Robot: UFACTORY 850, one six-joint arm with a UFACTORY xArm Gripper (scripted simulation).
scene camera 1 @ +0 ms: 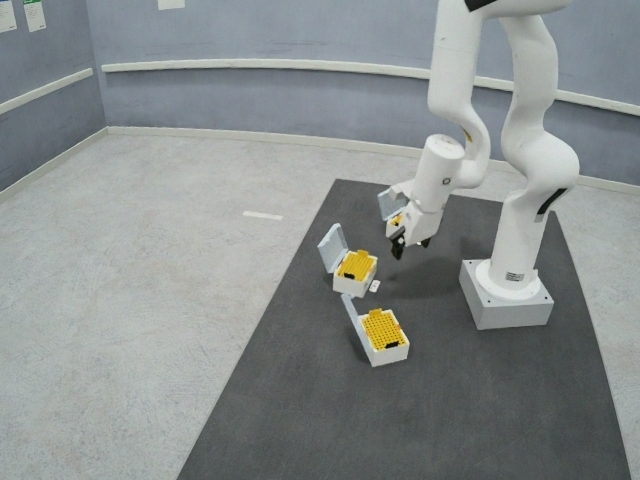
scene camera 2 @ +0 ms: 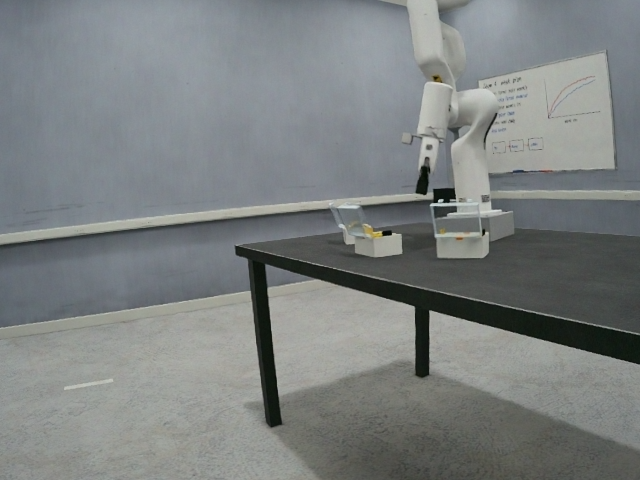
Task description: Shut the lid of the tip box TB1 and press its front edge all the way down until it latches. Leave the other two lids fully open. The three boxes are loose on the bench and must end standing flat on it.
My gripper shows in scene camera 1 and in scene camera 2. A tip box shows in scene camera 1 (pixel 398 353) and in scene camera 2 (pixel 446 247). A tip box shows in scene camera 1 and in scene camera 2. The same spot on the tip box: (scene camera 2: pixel 353 217) is (scene camera 1: pixel 326 247). One and the same spot on my gripper: (scene camera 1: pixel 397 251) is (scene camera 2: pixel 425 185).
